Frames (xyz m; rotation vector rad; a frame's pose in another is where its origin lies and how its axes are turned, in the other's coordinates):
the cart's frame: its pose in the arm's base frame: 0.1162 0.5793 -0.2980 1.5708 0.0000 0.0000
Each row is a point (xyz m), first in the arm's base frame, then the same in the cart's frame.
Working: the arm's base frame: its pose in the cart's frame: -0.1162 0.2980 0.5793 -1.5708 0.0000 0.0000

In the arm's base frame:
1: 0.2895 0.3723 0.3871
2: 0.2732 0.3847 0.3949
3: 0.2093 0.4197 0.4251
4: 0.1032 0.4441 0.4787
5: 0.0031 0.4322 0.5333
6: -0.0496 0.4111 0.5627
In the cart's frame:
1: 0.1733 0.6851 0.2070
2: 0.1570 0.6929 0.1946
3: 0.0931 0.7231 0.1596
4: -0.0130 0.7767 0.1352
5: -0.1131 0.8313 0.1471
6: -0.1658 0.8607 0.1682

